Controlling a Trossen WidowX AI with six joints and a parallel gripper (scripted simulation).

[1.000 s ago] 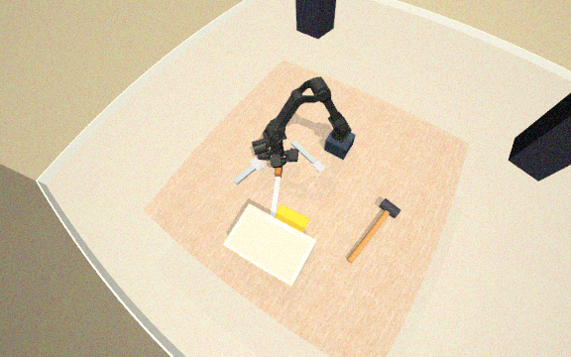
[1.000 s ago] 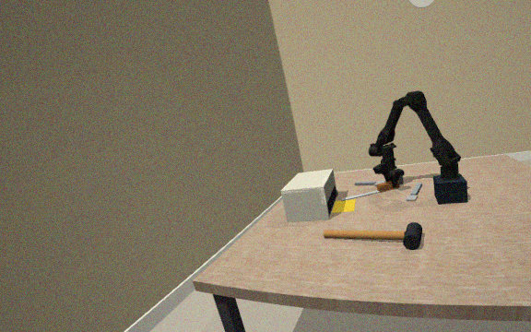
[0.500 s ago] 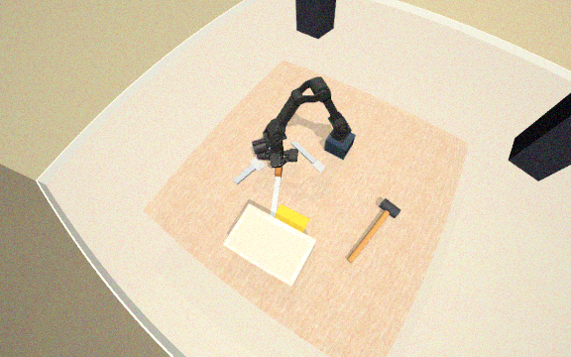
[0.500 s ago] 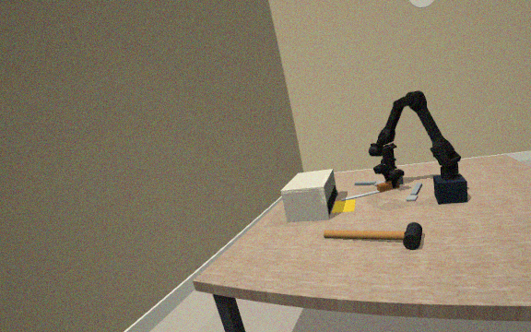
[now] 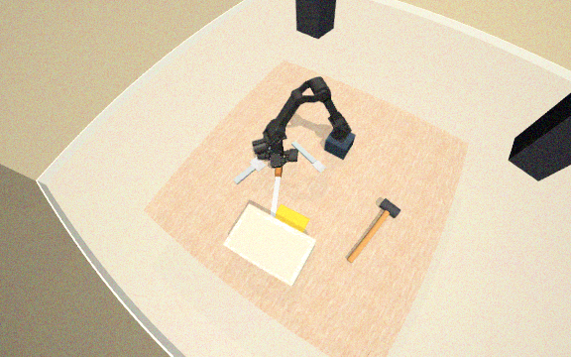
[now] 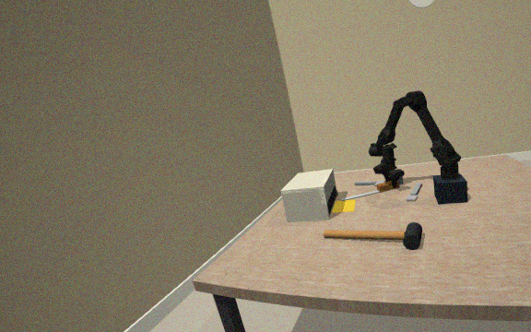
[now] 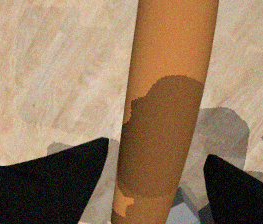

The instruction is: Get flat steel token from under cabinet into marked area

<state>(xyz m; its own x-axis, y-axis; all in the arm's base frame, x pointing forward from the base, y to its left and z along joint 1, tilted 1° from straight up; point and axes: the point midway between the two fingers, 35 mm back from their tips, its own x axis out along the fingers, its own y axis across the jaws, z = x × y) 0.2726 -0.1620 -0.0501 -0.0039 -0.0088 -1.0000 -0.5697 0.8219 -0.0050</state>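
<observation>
Right now my gripper tip is 4 cm to the left of the tiny cube and 2 cm past it. From my gripper tip the other things lie so: grey t-shaped tool 11 cm ahead, 9 cm to the right; grey flat tool 12 cm behind, 11 cm to the left; grey block 8 cm to the right, 3 cm above, 2 cm behind.
</observation>
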